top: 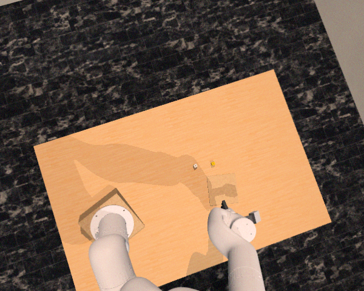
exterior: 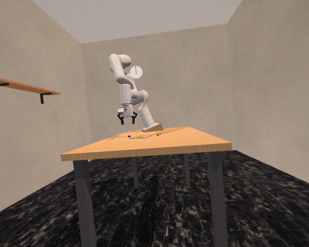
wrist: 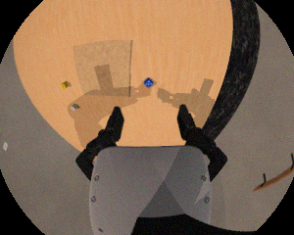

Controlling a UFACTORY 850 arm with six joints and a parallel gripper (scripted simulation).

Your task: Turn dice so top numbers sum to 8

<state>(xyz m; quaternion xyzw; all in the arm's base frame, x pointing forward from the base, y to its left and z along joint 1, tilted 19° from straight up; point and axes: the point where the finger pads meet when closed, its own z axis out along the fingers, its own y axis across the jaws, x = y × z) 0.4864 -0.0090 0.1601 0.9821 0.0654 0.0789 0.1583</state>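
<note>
The blue die lies 11 cm below my hand. Round my hand: white die: 8 cm behind, 25 cm to the left, 11 cm below; then tan mat: 3 cm ahead, 12 cm to the left, 12 cm below; then yellow die: 1 cm ahead, 25 cm to the left, 11 cm below.
</note>
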